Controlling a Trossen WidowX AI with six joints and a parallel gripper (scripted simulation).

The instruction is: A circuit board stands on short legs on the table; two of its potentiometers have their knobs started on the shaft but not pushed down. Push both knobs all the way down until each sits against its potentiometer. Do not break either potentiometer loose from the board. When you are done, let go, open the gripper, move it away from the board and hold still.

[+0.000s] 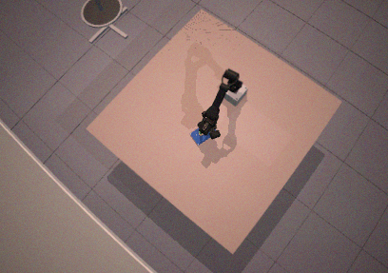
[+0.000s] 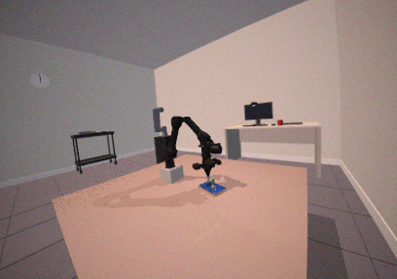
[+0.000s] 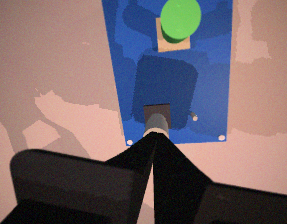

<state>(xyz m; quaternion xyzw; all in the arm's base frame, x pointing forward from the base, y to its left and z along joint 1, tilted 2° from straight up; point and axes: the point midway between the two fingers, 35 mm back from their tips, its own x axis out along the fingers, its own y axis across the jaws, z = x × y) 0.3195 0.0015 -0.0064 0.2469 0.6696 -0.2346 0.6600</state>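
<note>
Right now the pale grey knob is 2 cm below my gripper tip. Also, from my gripper tip: green knob: 5 cm to the right, 5 cm ahead.
</note>
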